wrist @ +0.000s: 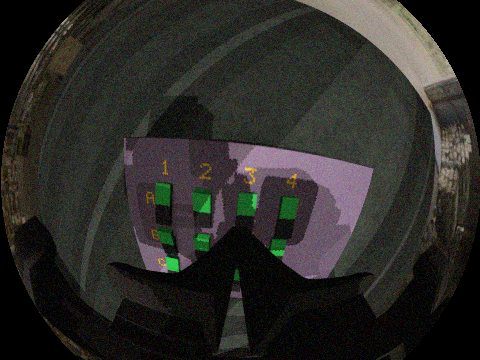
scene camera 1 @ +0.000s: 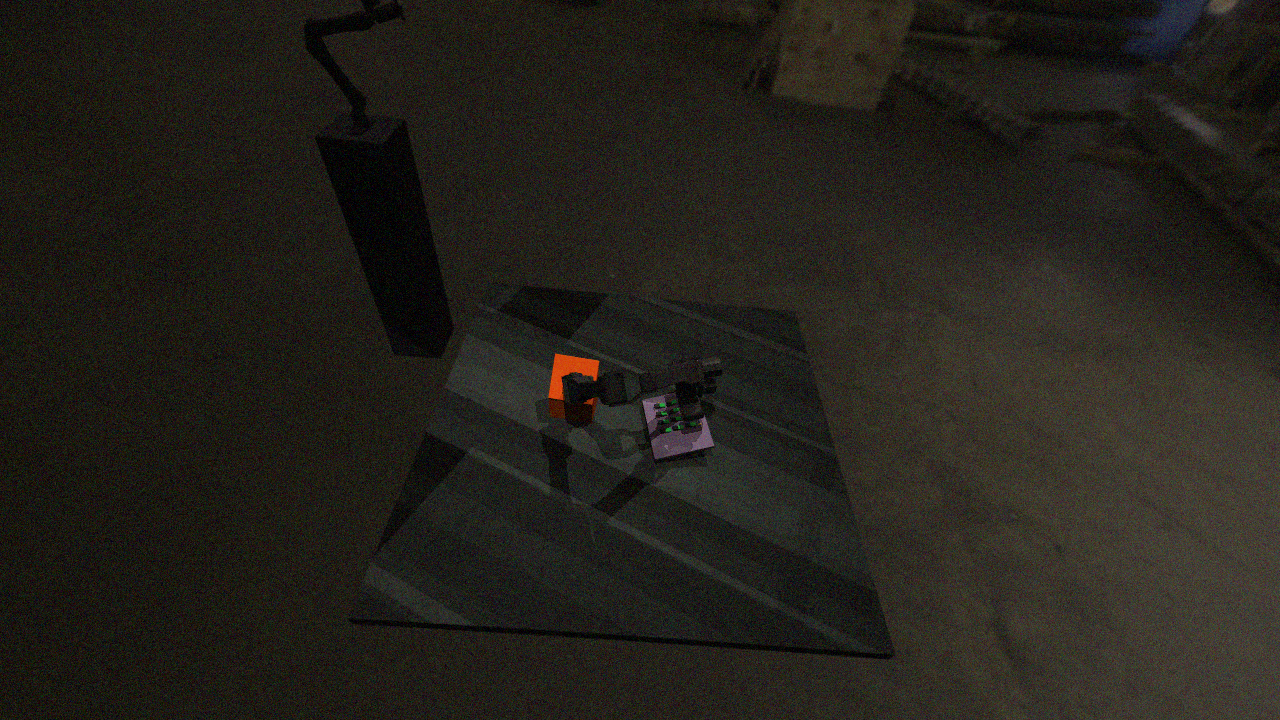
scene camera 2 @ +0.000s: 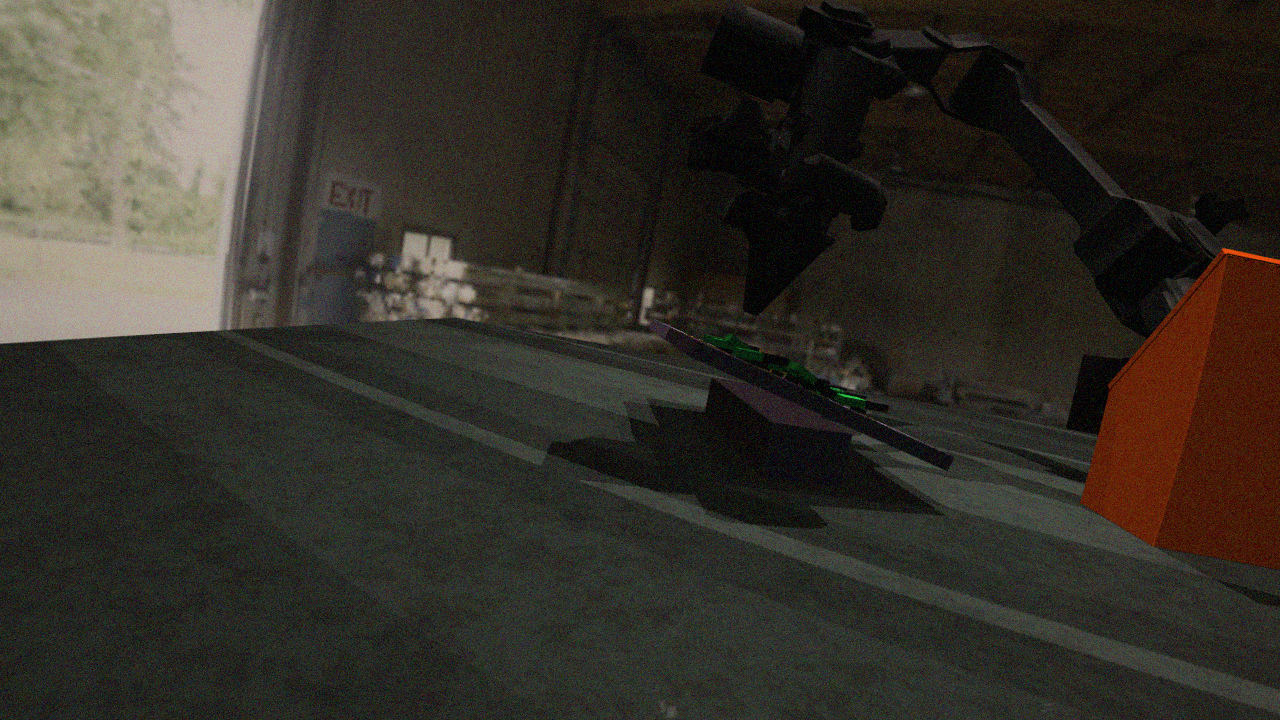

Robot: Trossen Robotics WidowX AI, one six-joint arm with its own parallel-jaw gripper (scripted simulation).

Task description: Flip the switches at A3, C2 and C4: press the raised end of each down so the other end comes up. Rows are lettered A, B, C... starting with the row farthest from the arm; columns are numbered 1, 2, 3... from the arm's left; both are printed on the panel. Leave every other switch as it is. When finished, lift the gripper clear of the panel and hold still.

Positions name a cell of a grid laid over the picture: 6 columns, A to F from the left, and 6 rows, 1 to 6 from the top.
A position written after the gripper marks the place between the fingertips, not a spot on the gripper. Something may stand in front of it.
The gripper (scene camera 2: D3) is shut, holding nothing.
The gripper shows as well in the wrist view (wrist: C4) and in scene camera 1 (scene camera 1: D4).
